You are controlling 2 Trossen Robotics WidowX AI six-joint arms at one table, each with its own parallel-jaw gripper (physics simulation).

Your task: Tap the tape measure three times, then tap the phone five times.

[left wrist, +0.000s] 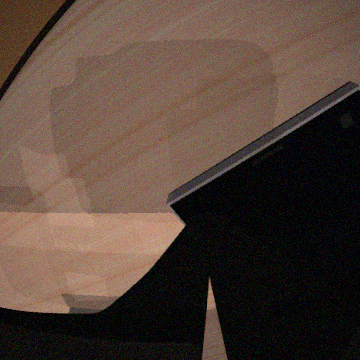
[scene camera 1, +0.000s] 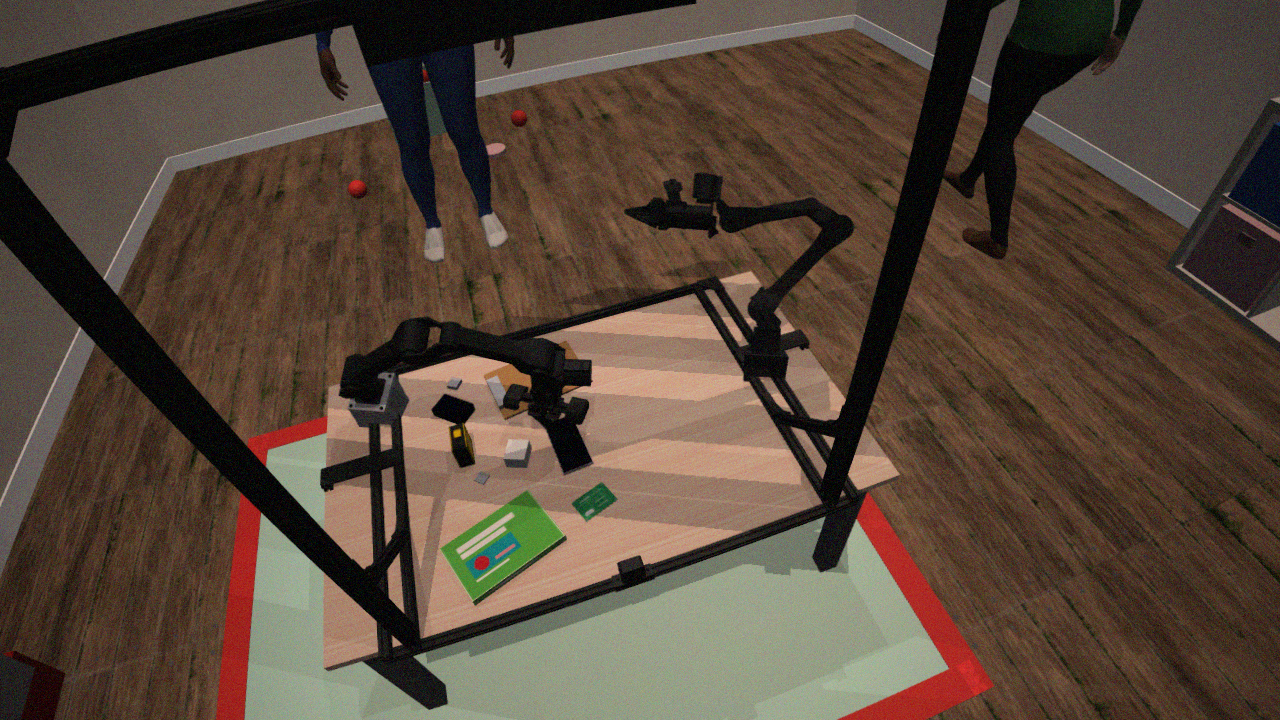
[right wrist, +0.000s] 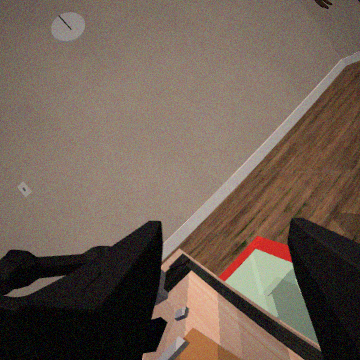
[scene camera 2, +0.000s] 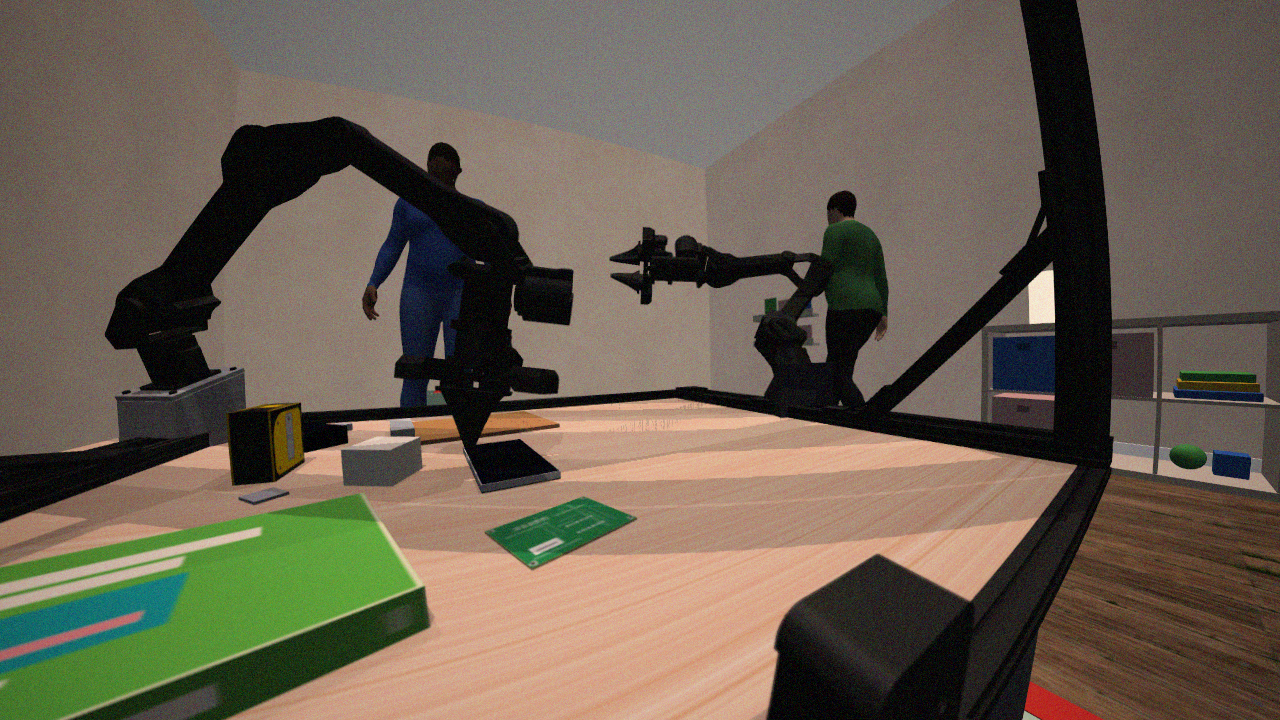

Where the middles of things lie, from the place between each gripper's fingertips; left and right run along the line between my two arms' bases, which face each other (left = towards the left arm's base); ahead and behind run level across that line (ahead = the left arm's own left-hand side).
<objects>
Now: left hand 50 mm to the left of the black phone [scene camera 2: 496, 466] and 50 mm past it. The rest, counted from my left hand: brown board [scene camera 2: 443, 430] (170 mm ahead, 30 mm to the left); then grey-white block [scene camera 2: 381, 461] (70 mm to the left, 70 mm behind, 10 mm above).
My right gripper is now 22 cm past the brown board, 27 cm to the right of it and 31 cm above it. Round my right hand: grey-white block 45 cm behind, 31 cm to the left, 30 cm below; black phone 43 cm behind, 19 cm to the left, 32 cm below.
</objects>
